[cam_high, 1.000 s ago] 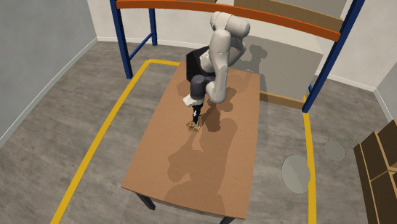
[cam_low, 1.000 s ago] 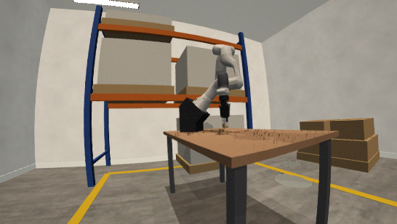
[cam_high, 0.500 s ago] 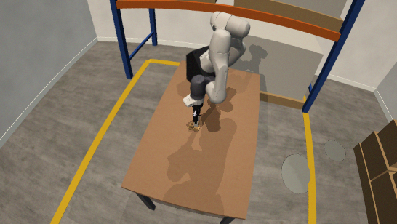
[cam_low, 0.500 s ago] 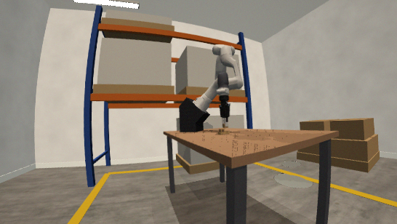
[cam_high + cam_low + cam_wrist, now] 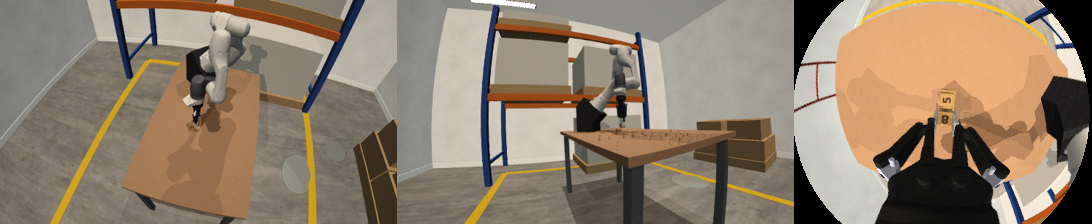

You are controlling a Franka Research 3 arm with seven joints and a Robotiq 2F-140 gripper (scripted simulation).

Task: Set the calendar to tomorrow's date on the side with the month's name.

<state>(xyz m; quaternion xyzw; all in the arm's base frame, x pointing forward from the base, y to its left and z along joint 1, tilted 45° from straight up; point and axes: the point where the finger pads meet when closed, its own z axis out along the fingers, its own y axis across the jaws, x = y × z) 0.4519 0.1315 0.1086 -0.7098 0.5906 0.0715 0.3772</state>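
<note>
The wooden tray lies 8 cm below my hand and 2 cm to the right of it.
</note>
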